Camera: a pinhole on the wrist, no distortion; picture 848 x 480 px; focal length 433.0 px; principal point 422.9 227.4 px. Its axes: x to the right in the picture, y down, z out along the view. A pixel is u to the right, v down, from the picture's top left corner.
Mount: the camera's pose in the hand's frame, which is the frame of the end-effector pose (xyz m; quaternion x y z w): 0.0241 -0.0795 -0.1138 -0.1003 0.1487 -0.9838 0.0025
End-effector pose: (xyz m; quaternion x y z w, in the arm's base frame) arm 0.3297 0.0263 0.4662 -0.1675 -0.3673 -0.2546 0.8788
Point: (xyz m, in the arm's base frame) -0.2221 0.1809 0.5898
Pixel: 781.1 189.6
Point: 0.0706 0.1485 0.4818
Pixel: outside the picture
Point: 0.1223 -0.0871 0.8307
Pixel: 365.7 259.8
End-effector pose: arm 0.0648 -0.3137 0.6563 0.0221 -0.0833 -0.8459 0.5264
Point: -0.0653 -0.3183 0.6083
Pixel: 345.7 294.6
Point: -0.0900 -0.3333 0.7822
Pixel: 396.1 145.9
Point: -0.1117 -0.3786 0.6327
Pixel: 146.8 281.6
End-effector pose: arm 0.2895 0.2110 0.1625 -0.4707 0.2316 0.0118 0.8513
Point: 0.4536 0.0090 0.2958
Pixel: outside the picture
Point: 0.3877 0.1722 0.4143
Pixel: 558.9 378.5
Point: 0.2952 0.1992 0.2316
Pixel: 687.4 20.2
